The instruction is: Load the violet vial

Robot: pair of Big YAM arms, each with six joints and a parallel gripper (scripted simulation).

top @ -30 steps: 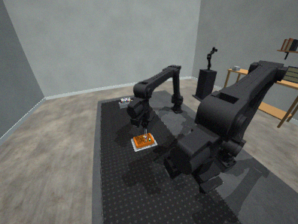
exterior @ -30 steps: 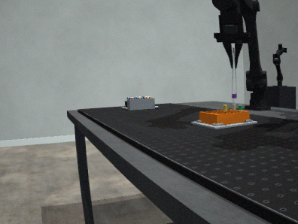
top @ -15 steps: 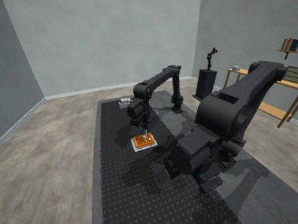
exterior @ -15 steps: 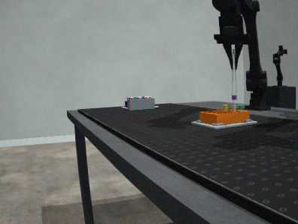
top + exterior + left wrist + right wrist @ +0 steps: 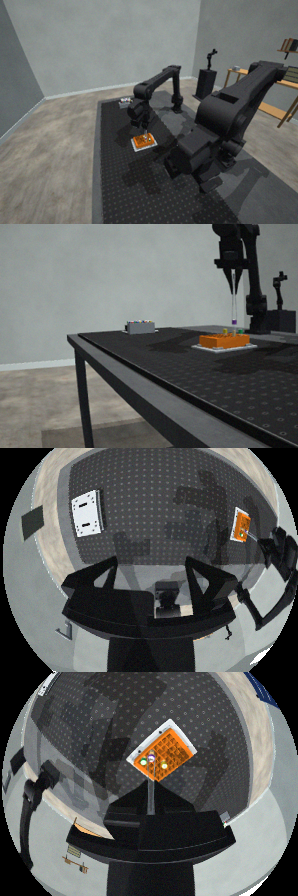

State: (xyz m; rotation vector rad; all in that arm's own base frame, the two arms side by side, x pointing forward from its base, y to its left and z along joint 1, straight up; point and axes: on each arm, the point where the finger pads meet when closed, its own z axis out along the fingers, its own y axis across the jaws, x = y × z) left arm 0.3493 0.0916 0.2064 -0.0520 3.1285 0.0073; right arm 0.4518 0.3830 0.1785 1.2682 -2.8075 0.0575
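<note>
Right now the orange tube carrier is 140 mm below my right hand, 40 mm to the right of it and 10 mm ahead of it.
</note>
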